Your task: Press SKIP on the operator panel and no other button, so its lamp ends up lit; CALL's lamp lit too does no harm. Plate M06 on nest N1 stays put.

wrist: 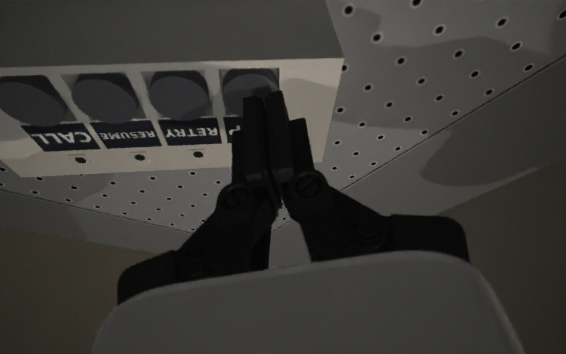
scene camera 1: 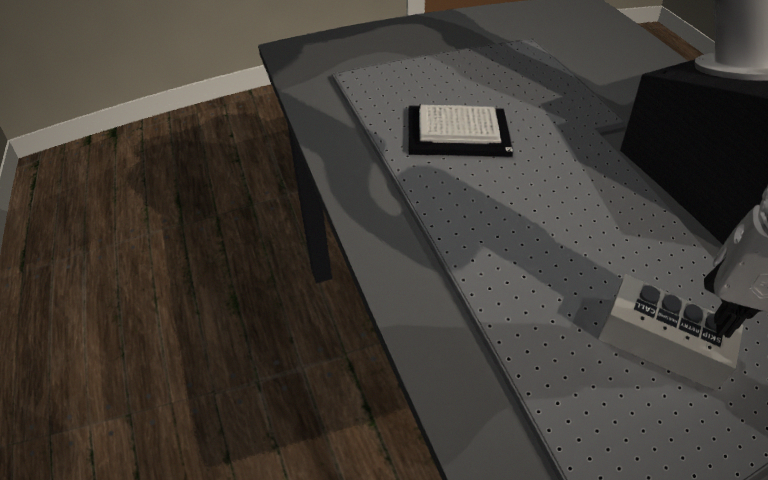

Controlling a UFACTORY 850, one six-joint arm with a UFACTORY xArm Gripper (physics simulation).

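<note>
The cream operator panel [scene camera 1: 668, 357] [wrist: 312, 100] carries the CALL button [scene camera 1: 650, 293] [wrist: 32, 100], RESUME button [scene camera 1: 671, 302] [wrist: 105, 97], RETRY button [scene camera 1: 693, 312] [wrist: 179, 95] and SKIP button [wrist: 245, 84]. My gripper [scene camera 1: 722, 332] [wrist: 270, 118] is shut and empty. Its tips overlap the SKIP button in the wrist view; contact cannot be told. The SKIP lamp [scene camera 1: 709, 346] looks dark and is hidden in the wrist view. The CALL lamp [scene camera 1: 642, 318] [wrist: 80, 160] is dark. A pale plate [scene camera 1: 459, 123] lies flat on a black nest [scene camera 1: 453, 150]; no M06 or N1 marking is readable.
The perforated board [scene camera 1: 509, 198] [wrist: 410, 82] lies under the panel and nest on the grey table [scene camera 1: 390, 283]. A black block [scene camera 1: 696, 135] with the arm's pale base [scene camera 1: 740, 33] stands at the right in the scene view. RETRY's label is right beside SKIP's.
</note>
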